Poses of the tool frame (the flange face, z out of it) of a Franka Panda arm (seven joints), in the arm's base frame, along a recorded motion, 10 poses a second.
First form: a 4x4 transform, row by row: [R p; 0 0 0 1], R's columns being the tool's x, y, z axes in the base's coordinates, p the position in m. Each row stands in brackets.
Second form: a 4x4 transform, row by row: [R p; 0 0 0 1], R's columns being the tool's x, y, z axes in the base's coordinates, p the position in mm. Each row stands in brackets. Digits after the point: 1 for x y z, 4 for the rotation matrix.
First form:
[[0.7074, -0.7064, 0.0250, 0.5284], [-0.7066, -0.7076, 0.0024, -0.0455], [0.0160, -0.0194, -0.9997, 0.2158], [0, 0, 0, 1]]
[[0.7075, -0.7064, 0.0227, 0.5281], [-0.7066, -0.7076, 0.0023, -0.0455], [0.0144, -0.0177, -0.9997, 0.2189], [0, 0, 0, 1]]
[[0.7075, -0.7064, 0.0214, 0.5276], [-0.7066, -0.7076, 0.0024, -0.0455], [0.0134, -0.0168, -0.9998, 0.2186], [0, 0, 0, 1]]
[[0.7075, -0.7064, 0.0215, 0.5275], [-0.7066, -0.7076, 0.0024, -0.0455], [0.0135, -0.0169, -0.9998, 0.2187], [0, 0, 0, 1]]
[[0.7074, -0.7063, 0.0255, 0.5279], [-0.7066, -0.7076, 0.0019, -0.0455], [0.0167, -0.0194, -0.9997, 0.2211], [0, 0, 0, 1]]
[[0.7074, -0.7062, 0.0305, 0.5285], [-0.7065, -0.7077, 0.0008, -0.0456], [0.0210, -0.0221, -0.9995, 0.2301], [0, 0, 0, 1]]
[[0.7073, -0.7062, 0.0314, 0.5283], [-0.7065, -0.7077, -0.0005, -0.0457], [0.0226, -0.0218, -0.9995, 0.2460], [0, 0, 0, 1]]
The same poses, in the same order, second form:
[[0.7074, -0.7064, 0.0250, 528.4], [-0.7066, -0.7076, 0.0024, -45.5], [0.0160, -0.0194, -0.9997, 215.8], [0, 0, 0, 1]]
[[0.7075, -0.7064, 0.0227, 528.1], [-0.7066, -0.7076, 0.0023, -45.5], [0.0144, -0.0177, -0.9997, 218.9], [0, 0, 0, 1]]
[[0.7075, -0.7064, 0.0214, 527.6], [-0.7066, -0.7076, 0.0024, -45.5], [0.0134, -0.0168, -0.9998, 218.6], [0, 0, 0, 1]]
[[0.7075, -0.7064, 0.0215, 527.5], [-0.7066, -0.7076, 0.0024, -45.5], [0.0135, -0.0169, -0.9998, 218.7], [0, 0, 0, 1]]
[[0.7074, -0.7063, 0.0255, 527.9], [-0.7066, -0.7076, 0.0019, -45.5], [0.0167, -0.0194, -0.9997, 221.1], [0, 0, 0, 1]]
[[0.7074, -0.7062, 0.0305, 528.5], [-0.7065, -0.7077, 0.0008, -45.6], [0.0210, -0.0221, -0.9995, 230.1], [0, 0, 0, 1]]
[[0.7073, -0.7062, 0.0314, 528.3], [-0.7065, -0.7077, -0.0005, -45.7], [0.0226, -0.0218, -0.9995, 246.0], [0, 0, 0, 1]]

